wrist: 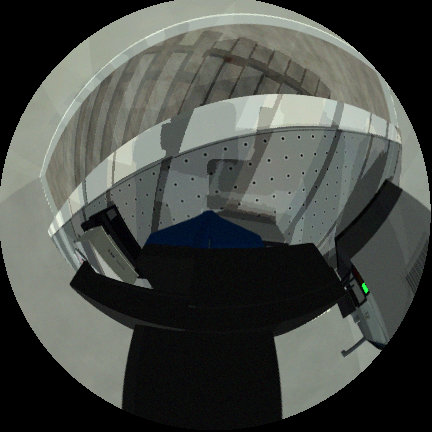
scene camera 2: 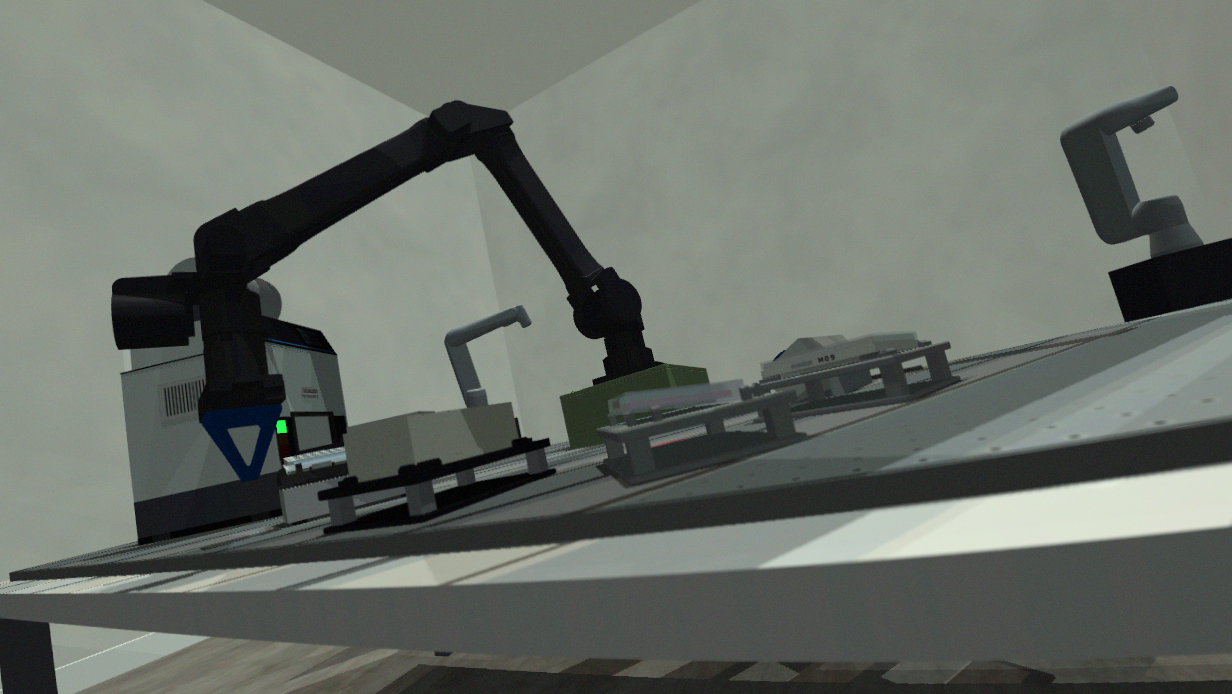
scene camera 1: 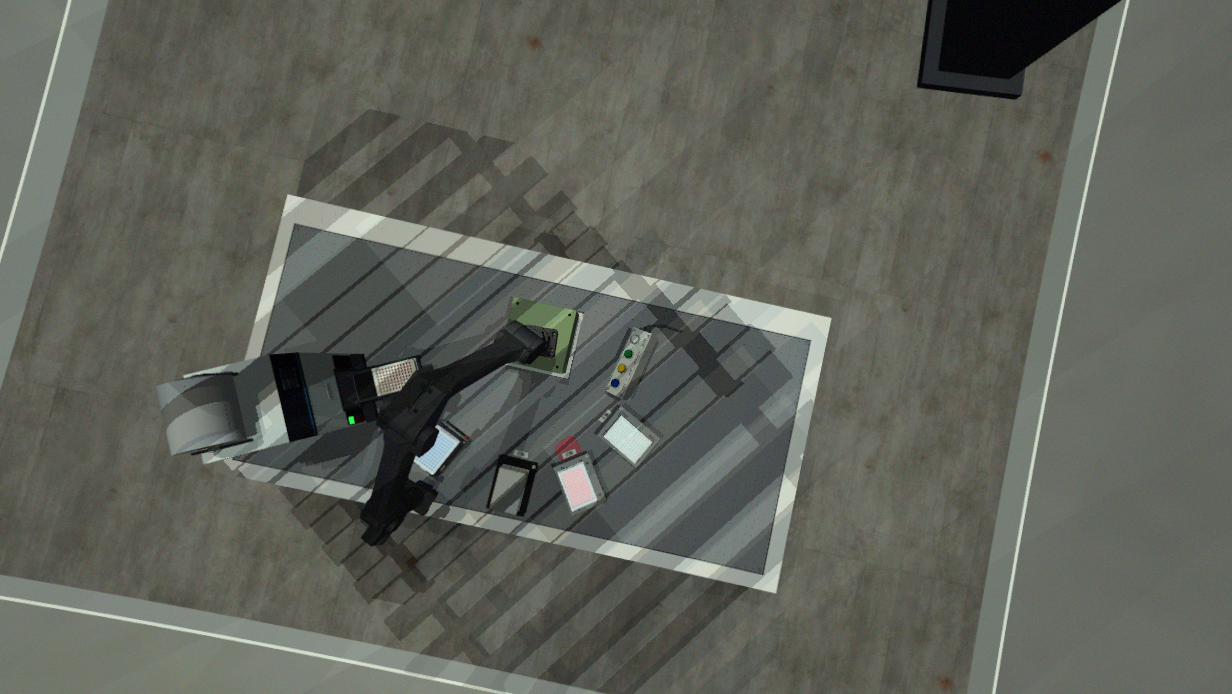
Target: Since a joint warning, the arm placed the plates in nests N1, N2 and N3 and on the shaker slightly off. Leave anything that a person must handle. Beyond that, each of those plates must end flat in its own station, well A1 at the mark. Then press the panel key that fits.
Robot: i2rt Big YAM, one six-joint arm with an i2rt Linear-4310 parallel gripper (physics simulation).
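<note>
My gripper has blue fingers; it is shut and empty. It points down above the table's left end, in front of the grey machine. In the top view my arm hides it. A pale blue plate sits in the nest nearest the machine. A grey plate lies on the black shaker. A pink plate with a red tag beside it and a white plate sit in grey nests. The key panel shows green, yellow and blue keys.
My arm stands on a green pedestal at the back of the perforated table. Two grey arm-like fixtures stand beyond the table. A black cabinet is on the floor at the far right.
</note>
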